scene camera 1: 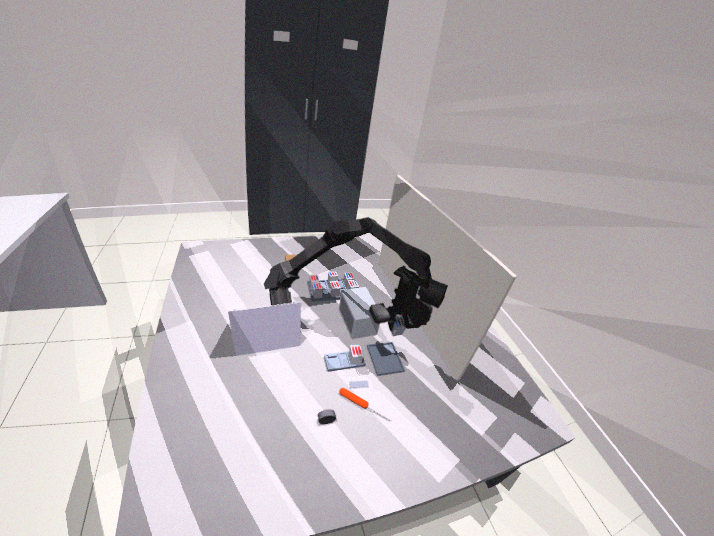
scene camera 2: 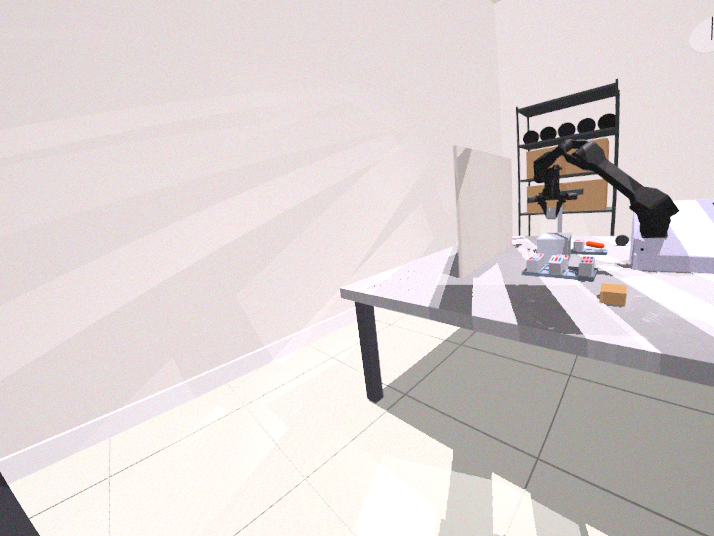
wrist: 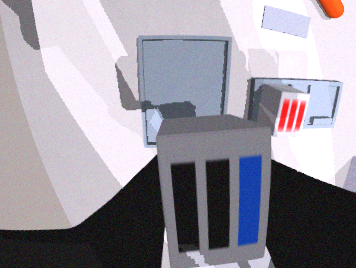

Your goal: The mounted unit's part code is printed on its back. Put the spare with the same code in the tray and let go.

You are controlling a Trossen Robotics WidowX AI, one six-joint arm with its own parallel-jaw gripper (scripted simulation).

My gripper holds a grey spare block. Further things: a tray, a plate and a white panel.
My gripper shows as well in the wrist view.
